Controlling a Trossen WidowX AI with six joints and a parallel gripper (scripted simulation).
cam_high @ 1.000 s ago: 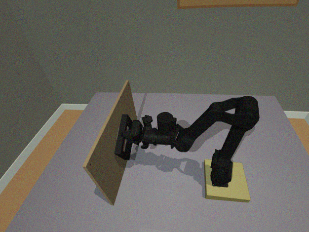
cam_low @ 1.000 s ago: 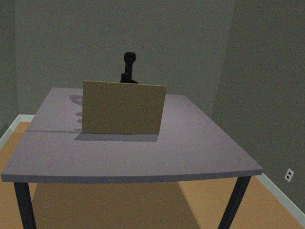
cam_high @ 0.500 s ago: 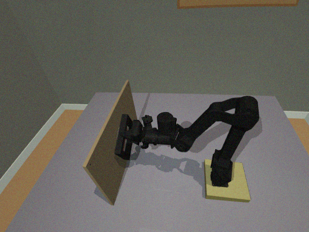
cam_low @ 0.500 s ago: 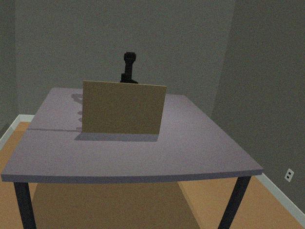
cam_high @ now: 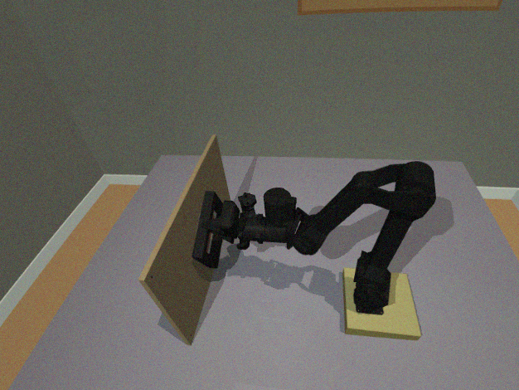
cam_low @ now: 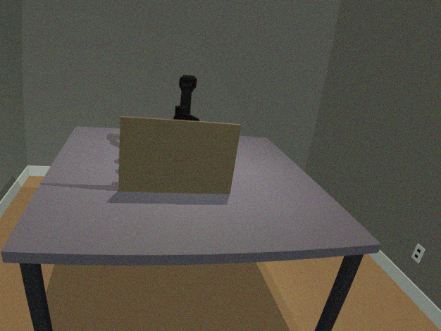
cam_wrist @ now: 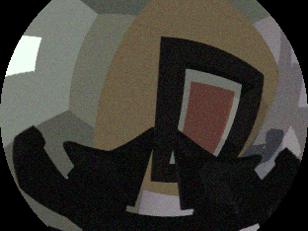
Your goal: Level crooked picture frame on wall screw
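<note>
My gripper tip is now 20 mm to the left of the black picture frame and 50 mm above it. From my gripper tip the other things lie so: tan wall board (20 mm ahead, 20 mm to the right, 60 mm below).
</note>
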